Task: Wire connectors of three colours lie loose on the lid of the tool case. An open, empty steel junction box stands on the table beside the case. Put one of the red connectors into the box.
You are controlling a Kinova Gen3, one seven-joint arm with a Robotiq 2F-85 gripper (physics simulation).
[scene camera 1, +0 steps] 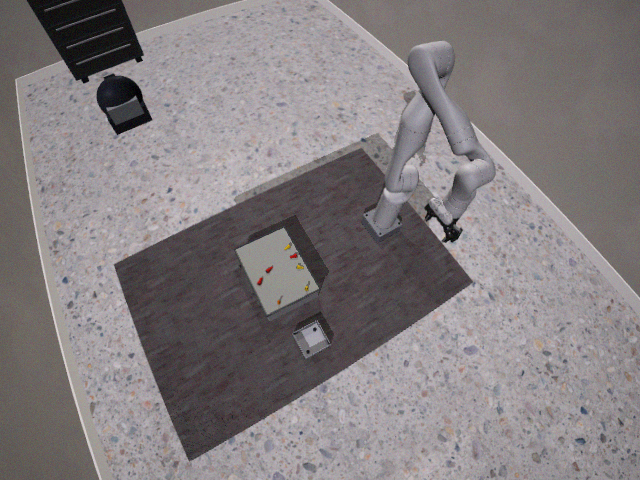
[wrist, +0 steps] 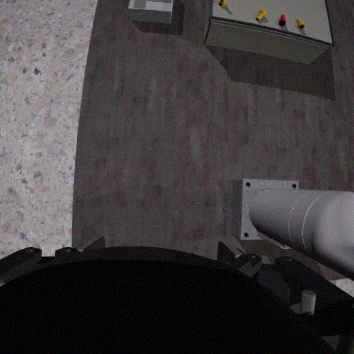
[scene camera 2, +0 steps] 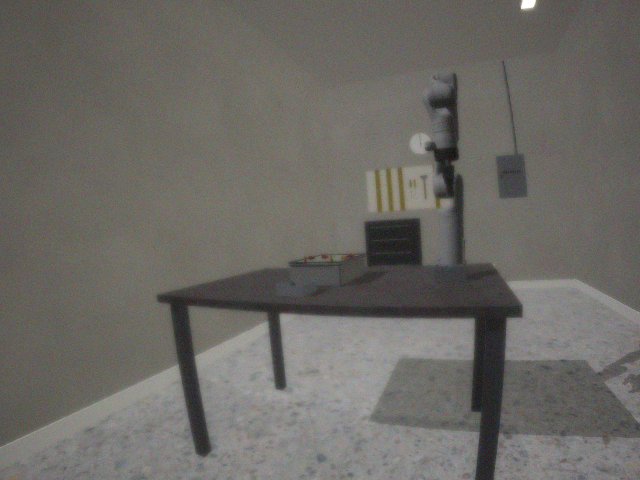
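Seen in the pictures: gripper, fingertip midpoint: (scene camera 1: pixel 435 230) (scene camera 2: pixel 450 197); arm's base at its link origin: (scene camera 1: pixel 383 219) (wrist: pixel 270 210) (scene camera 2: pixel 451 263).
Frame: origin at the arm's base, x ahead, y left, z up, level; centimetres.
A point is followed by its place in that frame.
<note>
Three red connectors (scene camera 1: pixel 293 255) {z 4.2, x 40.8, y -6.8 cm} (scene camera 1: pixel 268 269) {z 4.3, x 51.6, y -7.5 cm} (scene camera 1: pixel 260 280) {z 4.1, x 56.3, y -5.7 cm} lie apart on the pale lid of the tool case (scene camera 1: pixel 258 253) {z 3.1, x 50.8, y -15.8 cm} (scene camera 2: pixel 315 273) {z -1.0, x 50.6, y 7.9 cm} (wrist: pixel 317 12) {z 3.0, x 45.5, y -18.0 cm}, with three yellow ones (scene camera 1: pixel 287 246) {z 4.3, x 40.5, y -11.2 cm} (scene camera 1: pixel 299 266) {z 4.2, x 41.6, y -1.8 cm} (scene camera 1: pixel 307 286) {z 5.5, x 44.1, y 6.6 cm} and an orange one (scene camera 1: pixel 279 300) {z 5.3, x 55.4, y 4.8 cm}. In the wrist view one red connector (wrist: pixel 282 20) {z 4.5, x 39.8, y -6.1 cm} lies between two yellow ones near the lid's edge. The open steel junction box (scene camera 1: pixel 302 345) {z -5.8, x 56.8, y 20.8 cm} (scene camera 2: pixel 295 289) {z -3.4, x 51.3, y 26.8 cm} (wrist: pixel 150 16) {z -4.3, x 48.0, y 21.9 cm} stands beside the case; no connector shows in it. My gripper (scene camera 1: pixel 439 228) {z 22.9, x 1.0, y 21.4 cm} (scene camera 2: pixel 447 175) (wrist: pixel 160 252) {z 22.9, x 1.0, y 21.4 cm} is open and empty, high up near the arm's base, far from the case and box.
The arm's base plate (scene camera 1: pixel 368 225) {z -1.9, x 6.1, y -2.0 cm} (wrist: pixel 246 215) {z -0.2, x -0.5, y 5.0 cm} is fixed to the dark table (scene camera 1: pixel 206 310) {z -6.0, x 78.9, y -11.5 cm} (scene camera 2: pixel 392 294) {z -5.9, x 20.4, y 24.1 cm}, and the arm's lower column (wrist: pixel 285 210) {z 12.7, x 1.7, y 4.7 cm} rises at the right of the wrist view. A black drawer cabinet (scene camera 1: pixel 93 36) (scene camera 2: pixel 392 241) stands away from the table.
</note>
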